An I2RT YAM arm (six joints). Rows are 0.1 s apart.
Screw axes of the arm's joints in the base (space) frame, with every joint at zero. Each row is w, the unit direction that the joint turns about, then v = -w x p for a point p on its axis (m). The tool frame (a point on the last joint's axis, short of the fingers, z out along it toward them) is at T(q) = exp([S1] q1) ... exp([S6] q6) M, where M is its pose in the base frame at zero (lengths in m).
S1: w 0 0 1 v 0 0 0
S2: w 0 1 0 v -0.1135 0 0.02
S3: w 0 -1 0 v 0.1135 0 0.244
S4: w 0 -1 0 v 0.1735 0 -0.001
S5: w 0 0 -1 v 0 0.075 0
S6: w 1 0 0 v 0 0.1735 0
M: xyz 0.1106 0 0.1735 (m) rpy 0 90 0 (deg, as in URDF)
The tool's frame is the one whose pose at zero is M.
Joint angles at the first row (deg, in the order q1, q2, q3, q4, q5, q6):
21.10 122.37 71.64 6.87 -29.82 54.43
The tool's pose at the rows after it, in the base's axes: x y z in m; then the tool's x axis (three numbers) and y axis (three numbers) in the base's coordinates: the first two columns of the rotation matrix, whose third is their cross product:
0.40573, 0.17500, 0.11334, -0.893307, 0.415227, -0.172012, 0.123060, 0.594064, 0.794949
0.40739, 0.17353, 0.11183, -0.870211, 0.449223, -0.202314, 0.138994, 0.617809, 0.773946
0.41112, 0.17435, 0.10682, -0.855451, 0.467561, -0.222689, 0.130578, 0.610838, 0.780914
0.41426, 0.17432, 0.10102, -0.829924, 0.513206, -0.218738, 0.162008, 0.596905, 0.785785
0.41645, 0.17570, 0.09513, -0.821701, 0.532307, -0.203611, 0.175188, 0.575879, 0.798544
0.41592, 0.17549, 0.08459, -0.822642, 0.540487, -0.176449, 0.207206, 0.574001, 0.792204
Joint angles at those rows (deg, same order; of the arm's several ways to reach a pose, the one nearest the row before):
21.08 122.61 71.64 9.19 -29.17 54.26
21.08 122.76 71.64 9.41 -25.61 54.28
21.08 123.98 71.64 12.43 -24.58 54.89
21.08 125.16 71.63 14.74 -22.55 57.32
21.15 126.43 71.75 16.86 -22.52 59.13
21.15 127.83 71.75 16.86 -22.50 60.10

